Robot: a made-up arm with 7 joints. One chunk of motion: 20 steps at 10 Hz.
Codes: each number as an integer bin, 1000 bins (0 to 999) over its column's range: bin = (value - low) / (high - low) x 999, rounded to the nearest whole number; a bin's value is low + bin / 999 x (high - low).
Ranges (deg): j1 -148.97..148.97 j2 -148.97..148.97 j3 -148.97..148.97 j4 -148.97..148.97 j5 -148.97..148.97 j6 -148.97..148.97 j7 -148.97..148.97
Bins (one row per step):
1: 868 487 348 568 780 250 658
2: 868 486 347 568 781 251 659
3: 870 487 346 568 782 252 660
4: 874 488 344 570 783 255 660
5: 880 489 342 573 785 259 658
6: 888 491 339 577 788 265 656
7: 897 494 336 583 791 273 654
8: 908 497 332 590 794 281 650
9: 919 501 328 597 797 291 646
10: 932 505 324 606 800 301 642
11: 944 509 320 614 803 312 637
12: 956 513 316 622 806 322 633
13: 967 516 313 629 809 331 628
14: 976 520 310 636 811 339 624
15: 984 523 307 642 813 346 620
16: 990 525 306 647 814 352 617
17: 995 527 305 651 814 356 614
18: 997 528 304 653 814 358 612
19: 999 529 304 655 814 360 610
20: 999 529 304 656 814 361 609
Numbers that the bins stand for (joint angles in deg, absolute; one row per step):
1: 109.90 -3.73 -45.18 20.43 83.66 -74.41 47.27
2: 109.90 -4.03 -45.48 20.43 83.95 -74.11 47.57
3: 110.50 -3.73 -45.78 20.43 84.25 -73.81 47.87
4: 111.69 -3.43 -46.38 21.03 84.55 -72.92 47.87
5: 113.48 -3.13 -46.97 21.92 85.15 -71.73 47.27
6: 115.87 -2.54 -47.87 23.11 86.04 -69.94 46.67
7: 118.55 -1.64 -48.76 24.90 86.94 -67.55 46.08
8: 121.83 -0.75 -49.95 26.99 87.83 -65.17 44.88
9: 125.11 0.45 -51.15 29.08 88.73 -62.18 43.69
10: 128.99 1.64 -52.34 31.76 89.62 -59.20 42.50
11: 132.57 2.83 -53.53 34.15 90.52 -55.92 41.01
12: 136.15 4.03 -54.73 36.53 91.41 -52.94 39.81
13: 139.43 4.92 -55.62 38.62 92.30 -50.25 38.32
14: 142.11 6.11 -56.52 40.71 92.90 -47.87 37.13
15: 144.50 7.01 -57.41 42.50 93.50 -45.78 35.94
16: 146.29 7.61 -57.71 43.99 93.80 -43.99 35.04
17: 147.78 8.20 -58.01 45.18 93.80 -42.80 34.15
18: 148.37 8.50 -58.31 45.78 93.80 -42.20 33.55
19: 148.97 8.80 -58.31 46.38 93.80 -41.60 32.96
20: 148.97 8.80 -58.31 46.67 93.80 -41.31 32.66

